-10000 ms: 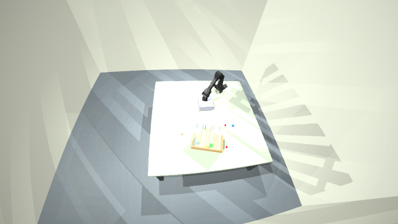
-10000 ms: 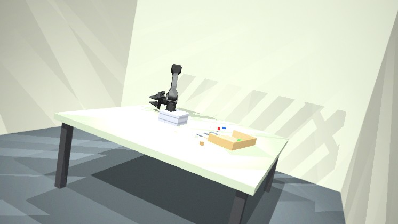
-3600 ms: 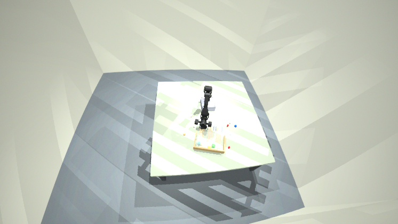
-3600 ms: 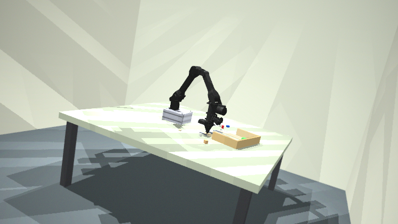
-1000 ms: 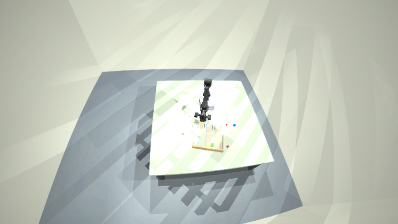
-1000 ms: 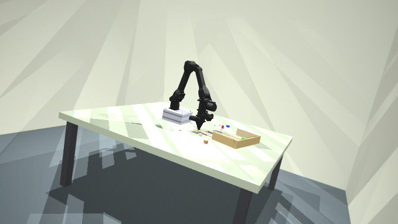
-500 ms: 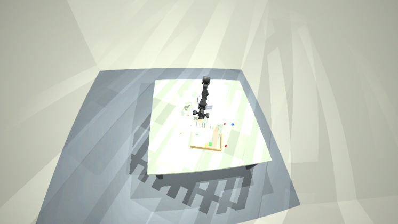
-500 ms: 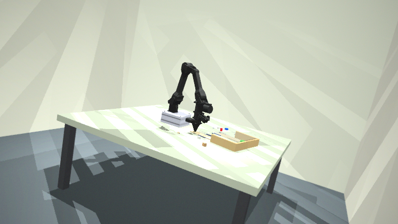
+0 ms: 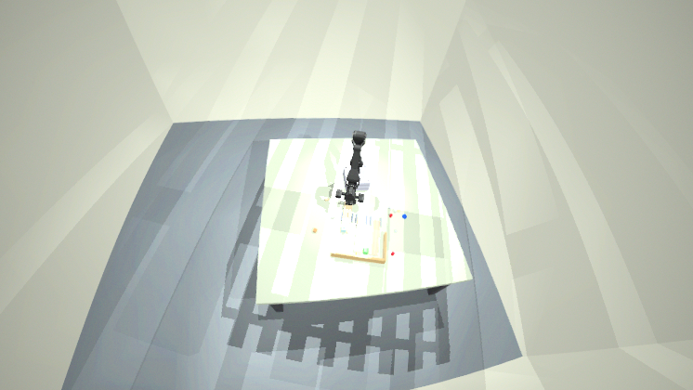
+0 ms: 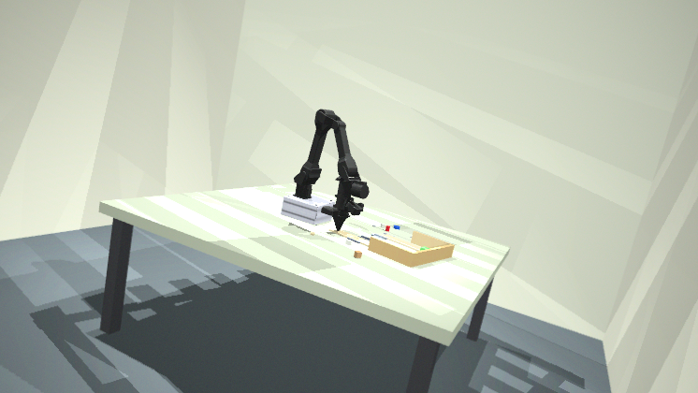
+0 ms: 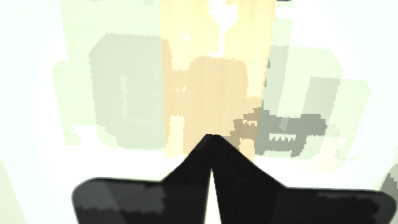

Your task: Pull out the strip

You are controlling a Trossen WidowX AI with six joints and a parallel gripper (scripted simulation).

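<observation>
Now: gripper tip 210 mm short of the labelled cube, 30 mm to the left of it and 20 mm below it. Also, from my gripper tip: orange cube 230 mm ahead, 210 mm to the right; then blue piece 80 mm ahead, 390 mm to the left.
</observation>
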